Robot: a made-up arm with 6 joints. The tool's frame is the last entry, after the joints. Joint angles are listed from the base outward. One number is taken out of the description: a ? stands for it. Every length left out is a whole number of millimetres.
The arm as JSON. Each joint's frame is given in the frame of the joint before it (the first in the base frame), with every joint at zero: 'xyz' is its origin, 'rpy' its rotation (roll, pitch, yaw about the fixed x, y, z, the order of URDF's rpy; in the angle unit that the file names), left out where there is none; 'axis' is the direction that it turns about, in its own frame. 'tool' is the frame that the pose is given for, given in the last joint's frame.
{
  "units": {
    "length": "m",
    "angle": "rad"
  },
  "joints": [
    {
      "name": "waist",
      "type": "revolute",
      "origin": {
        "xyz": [
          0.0,
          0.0,
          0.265
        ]
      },
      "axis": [
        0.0,
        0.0,
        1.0
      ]
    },
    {
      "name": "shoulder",
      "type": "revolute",
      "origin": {
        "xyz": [
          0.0,
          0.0,
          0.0
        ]
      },
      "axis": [
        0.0,
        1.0,
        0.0
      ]
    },
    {
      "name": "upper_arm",
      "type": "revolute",
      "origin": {
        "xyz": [
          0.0,
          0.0,
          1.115
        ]
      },
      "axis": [
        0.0,
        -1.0,
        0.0
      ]
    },
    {
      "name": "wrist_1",
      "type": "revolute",
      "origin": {
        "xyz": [
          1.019,
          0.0,
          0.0
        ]
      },
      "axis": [
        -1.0,
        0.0,
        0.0
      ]
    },
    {
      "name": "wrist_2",
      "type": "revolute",
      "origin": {
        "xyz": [
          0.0,
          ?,
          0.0
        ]
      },
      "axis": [
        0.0,
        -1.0,
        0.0
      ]
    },
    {
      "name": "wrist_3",
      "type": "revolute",
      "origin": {
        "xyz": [
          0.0,
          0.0,
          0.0
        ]
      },
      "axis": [
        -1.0,
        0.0,
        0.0
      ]
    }
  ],
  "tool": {
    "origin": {
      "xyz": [
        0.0,
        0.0,
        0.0
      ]
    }
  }
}
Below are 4 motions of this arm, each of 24 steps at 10 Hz.
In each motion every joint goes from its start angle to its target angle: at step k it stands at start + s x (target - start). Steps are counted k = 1, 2, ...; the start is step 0. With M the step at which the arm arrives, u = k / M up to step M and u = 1 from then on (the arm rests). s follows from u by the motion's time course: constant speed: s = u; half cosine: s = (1 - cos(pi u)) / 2; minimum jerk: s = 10 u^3 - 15 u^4 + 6 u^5.
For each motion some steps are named. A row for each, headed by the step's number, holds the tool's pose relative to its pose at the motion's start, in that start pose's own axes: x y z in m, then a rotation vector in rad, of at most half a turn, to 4 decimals.
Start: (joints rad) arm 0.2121 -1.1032 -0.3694 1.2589 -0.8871 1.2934
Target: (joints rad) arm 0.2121 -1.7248 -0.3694 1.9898 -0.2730 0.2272
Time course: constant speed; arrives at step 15
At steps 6, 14, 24:
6: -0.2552 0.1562 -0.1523 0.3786 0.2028 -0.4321
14: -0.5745 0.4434 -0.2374 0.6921 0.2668 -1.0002
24: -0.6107 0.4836 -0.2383 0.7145 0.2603 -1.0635

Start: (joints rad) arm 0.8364 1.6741 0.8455 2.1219 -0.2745 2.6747
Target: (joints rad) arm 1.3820 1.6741 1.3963 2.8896 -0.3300 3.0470
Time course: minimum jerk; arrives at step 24
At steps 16, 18, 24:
16: -0.4583 0.3018 -0.8001 -0.9161 0.1243 0.8033
18: -0.5508 0.3167 -0.8952 -1.0130 0.1065 0.9268
24: -0.6463 0.3256 -0.9828 -1.0992 0.0800 1.0494

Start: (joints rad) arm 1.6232 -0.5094 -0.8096 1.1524 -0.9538 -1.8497
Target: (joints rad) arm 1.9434 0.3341 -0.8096 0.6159 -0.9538 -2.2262
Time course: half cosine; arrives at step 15
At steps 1, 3, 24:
1: 0.0050 0.0059 -0.0042 -0.0011 0.0090 -0.0034
3: 0.0426 0.0504 -0.0399 -0.0098 0.0766 -0.0324
24: 0.3236 0.2889 -0.6446 -0.1343 0.4653 -0.6107

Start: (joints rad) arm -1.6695 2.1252 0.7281 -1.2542 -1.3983 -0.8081
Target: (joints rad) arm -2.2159 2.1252 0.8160 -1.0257 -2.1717 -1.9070
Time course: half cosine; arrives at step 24
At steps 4, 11, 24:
4: -0.0373 -0.0004 0.0104 0.0731 0.0448 -0.0188
11: -0.2400 -0.0255 0.0827 0.4552 0.2585 -0.1765
24: -0.5263 -0.1399 0.2389 0.9592 0.4402 -0.5709

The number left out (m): -0.143
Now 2 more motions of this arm.
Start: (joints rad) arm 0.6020 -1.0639 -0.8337 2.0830 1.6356 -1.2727
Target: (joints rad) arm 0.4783 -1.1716 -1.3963 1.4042 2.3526 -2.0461
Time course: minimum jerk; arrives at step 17
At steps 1, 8, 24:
1: 0.0003 0.0003 -0.0009 0.0022 -0.0017 0.0011
8: 0.0800 0.0857 -0.2075 0.4771 -0.3776 0.2939
24: 0.1898 0.2546 -0.4603 0.8664 -0.7850 0.7244

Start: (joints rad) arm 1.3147 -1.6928 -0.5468 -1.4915 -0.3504 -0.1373
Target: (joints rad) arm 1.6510 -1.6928 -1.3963 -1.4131 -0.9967 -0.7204
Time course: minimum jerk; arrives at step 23
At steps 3, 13, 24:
3: -0.0029 -0.0156 0.0035 0.0197 0.0135 -0.0148
13: -0.1964 -0.5064 0.0050 0.7167 0.4397 -0.5491
24: -0.4137 -0.7446 -0.0690 1.1641 0.6797 -0.9447

